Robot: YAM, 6 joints.
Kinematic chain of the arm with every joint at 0, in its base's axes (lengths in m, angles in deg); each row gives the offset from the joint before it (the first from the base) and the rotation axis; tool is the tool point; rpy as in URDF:
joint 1: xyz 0 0 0.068 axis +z
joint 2: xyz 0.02 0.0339 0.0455 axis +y
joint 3: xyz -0.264 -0.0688 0 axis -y
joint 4: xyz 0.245 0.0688 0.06 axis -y
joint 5: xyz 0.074 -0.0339 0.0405 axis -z
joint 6: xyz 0.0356 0 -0.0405 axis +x
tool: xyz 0 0 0 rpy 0 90 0
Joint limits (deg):
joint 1: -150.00..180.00
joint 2: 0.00..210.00
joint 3: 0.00..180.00
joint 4: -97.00..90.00
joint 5: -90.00..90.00
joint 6: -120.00..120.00
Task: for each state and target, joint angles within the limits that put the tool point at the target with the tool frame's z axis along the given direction. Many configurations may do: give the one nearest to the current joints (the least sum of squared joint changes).
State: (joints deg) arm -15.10 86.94 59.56 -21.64 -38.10 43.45
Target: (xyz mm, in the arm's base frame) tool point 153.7 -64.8 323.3 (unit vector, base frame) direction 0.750 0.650 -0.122
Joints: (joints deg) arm -34.70 47.44 45.69 -24.58 -74.03 43.45
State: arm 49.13 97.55 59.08 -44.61 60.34 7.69
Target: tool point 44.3 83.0 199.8 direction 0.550 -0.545 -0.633
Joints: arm 76.43 63.21 34.68 -93.80 41.49 7.69
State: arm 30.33 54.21 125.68 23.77 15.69 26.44
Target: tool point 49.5 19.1 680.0 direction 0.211 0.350 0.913
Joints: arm 8.99 64.61 113.68 24.86 -18.22 26.44
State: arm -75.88 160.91 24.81 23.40 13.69 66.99
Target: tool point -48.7 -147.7 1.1 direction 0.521 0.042 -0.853
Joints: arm -114.26 116.32 23.43 -13.59 -27.23 66.99
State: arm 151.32 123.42 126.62 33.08 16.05 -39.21
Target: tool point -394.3 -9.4 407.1 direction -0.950 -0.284 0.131
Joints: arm 179.89 93.34 83.06 18.15 -16.61 -39.21
